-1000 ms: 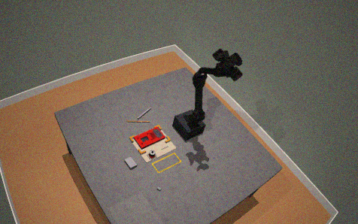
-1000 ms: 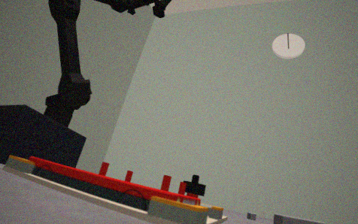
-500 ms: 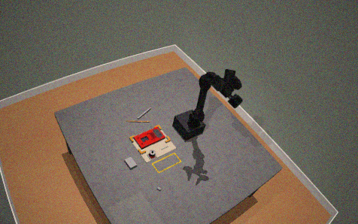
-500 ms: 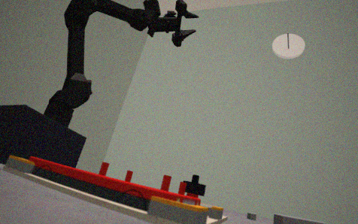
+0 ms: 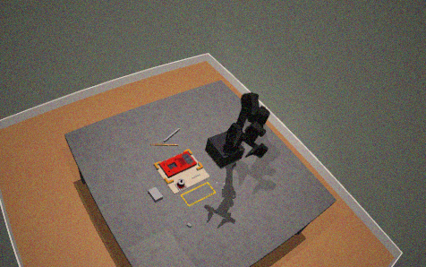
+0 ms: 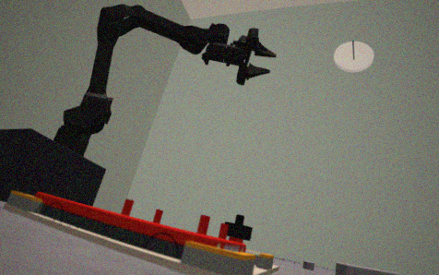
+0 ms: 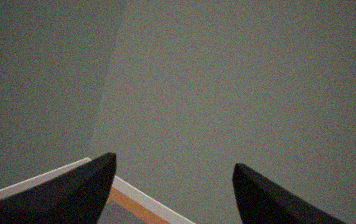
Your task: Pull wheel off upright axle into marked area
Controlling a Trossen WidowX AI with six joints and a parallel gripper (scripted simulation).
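Right now the dark wheel is 5 cm ahead of my gripper tip, 26 cm to the right of it and 53 cm below it. The rest, counted from my gripper tip: pencil 4 cm behind, 57 cm to the right, 56 cm below; grey cube 15 cm ahead, 3 cm to the right, 56 cm below; dark axle 5 cm ahead, 26 cm to the right, 53 cm below.
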